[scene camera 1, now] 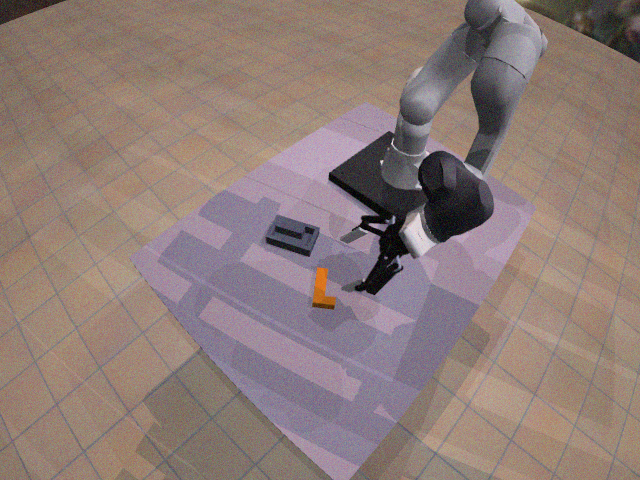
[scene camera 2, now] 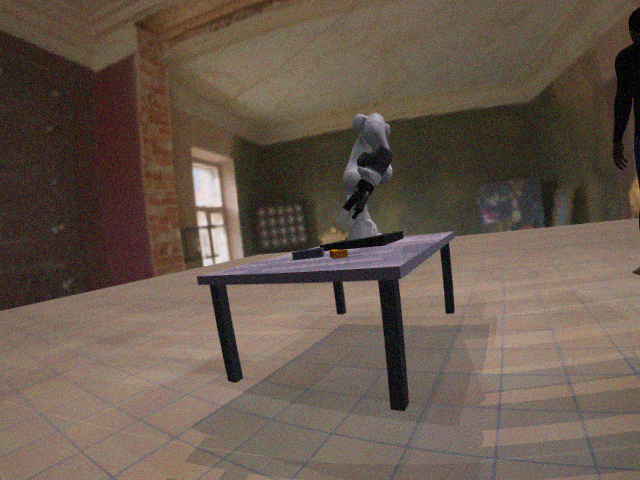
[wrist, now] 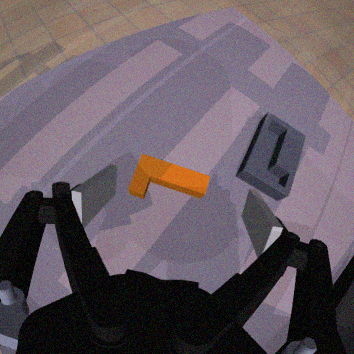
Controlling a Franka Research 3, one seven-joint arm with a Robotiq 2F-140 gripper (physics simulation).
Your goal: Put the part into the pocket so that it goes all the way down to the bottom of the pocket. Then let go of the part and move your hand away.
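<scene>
The orange L-shaped part (scene camera 1: pixel 320 286) (scene camera 2: pixel 338 253) (wrist: pixel 175 176) lies flat on the table, outside the pocket. The dark grey block (scene camera 1: pixel 286 243) (scene camera 2: pixel 308 253) (wrist: pixel 254 172) with the L-shaped pocket sits apart from it, to the part's upper left in scene camera 1 and to its right in the wrist view. No part shows in the pocket. My gripper (scene camera 1: pixel 357 262) (scene camera 2: pixel 351 211) (wrist: pixel 179 191) is open and empty. It hangs tilted above the table, and in the wrist view the part appears between and a little beyond the fingertips.
The black base plate (scene camera 1: pixel 356 175) (scene camera 2: pixel 385 238) under the arm lies behind the block and part. The purple table (scene camera 1: pixel 248 356) (scene camera 2: pixel 305 275) ends in open edges, with tiled floor around it. A dark human figure (scene camera 2: pixel 627 93) stands at the far right of scene camera 2, away from the table.
</scene>
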